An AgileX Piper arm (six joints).
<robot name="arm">
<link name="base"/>
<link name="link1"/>
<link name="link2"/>
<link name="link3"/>
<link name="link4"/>
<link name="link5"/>
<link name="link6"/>
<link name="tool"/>
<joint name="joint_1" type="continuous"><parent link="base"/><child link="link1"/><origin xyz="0 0 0.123" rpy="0 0 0"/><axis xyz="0 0 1"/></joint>
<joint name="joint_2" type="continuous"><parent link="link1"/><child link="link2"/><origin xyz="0 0 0" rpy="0 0 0"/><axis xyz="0 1 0"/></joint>
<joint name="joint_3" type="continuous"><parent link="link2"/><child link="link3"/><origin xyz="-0.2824 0 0.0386" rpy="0 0 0"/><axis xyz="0 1 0"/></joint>
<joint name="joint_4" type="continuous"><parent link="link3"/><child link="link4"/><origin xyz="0.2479 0 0.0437" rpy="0 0 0"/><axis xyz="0.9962 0 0.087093"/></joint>
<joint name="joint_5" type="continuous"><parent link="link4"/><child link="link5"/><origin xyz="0 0 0" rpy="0 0 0"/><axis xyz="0 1 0"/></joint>
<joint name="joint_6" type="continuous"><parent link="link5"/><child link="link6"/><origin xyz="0.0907 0 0.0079" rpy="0 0 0"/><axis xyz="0.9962 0 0.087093"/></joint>
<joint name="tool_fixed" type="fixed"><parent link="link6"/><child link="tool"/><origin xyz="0 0 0" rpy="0 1.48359 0"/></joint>
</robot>
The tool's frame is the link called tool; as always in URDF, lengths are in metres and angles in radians. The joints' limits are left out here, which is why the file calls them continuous.
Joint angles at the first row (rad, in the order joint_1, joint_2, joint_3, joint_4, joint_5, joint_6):
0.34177 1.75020 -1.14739 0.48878 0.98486 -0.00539
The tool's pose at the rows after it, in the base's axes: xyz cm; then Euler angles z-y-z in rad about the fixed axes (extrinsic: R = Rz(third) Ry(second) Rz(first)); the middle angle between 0 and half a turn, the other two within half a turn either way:
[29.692 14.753 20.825 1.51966 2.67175 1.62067]
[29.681 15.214 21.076 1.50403 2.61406 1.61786]
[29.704 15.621 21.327 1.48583 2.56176 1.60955]
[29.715 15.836 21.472 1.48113 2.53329 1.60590]
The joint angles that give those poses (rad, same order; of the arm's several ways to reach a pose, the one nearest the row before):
0.34177 1.75021 -1.14741 0.54732 0.98487 -0.05114
0.34176 1.75019 -1.14736 0.61660 0.98454 -0.10264
0.34178 1.75020 -1.14741 0.67959 0.98280 -0.14865
0.34176 1.75021 -1.14742 0.71389 0.98281 -0.16937

